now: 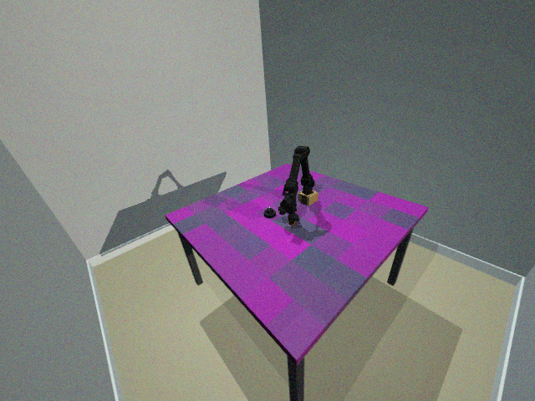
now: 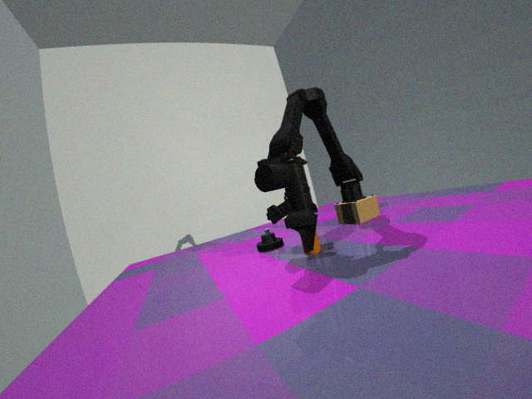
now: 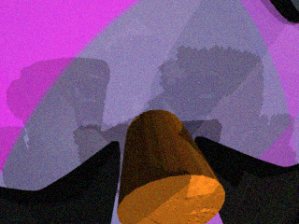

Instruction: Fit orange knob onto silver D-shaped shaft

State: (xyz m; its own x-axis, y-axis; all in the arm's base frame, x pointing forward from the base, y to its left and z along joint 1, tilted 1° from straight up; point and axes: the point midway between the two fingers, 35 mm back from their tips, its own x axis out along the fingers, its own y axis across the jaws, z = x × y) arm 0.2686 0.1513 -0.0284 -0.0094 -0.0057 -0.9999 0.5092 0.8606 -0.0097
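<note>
The orange knob lies 3 cm above my gripper tip. The rest, counted from my gripper tip: round pedestal: 6 cm ahead, 18 cm to the right, 2 cm above.
</note>
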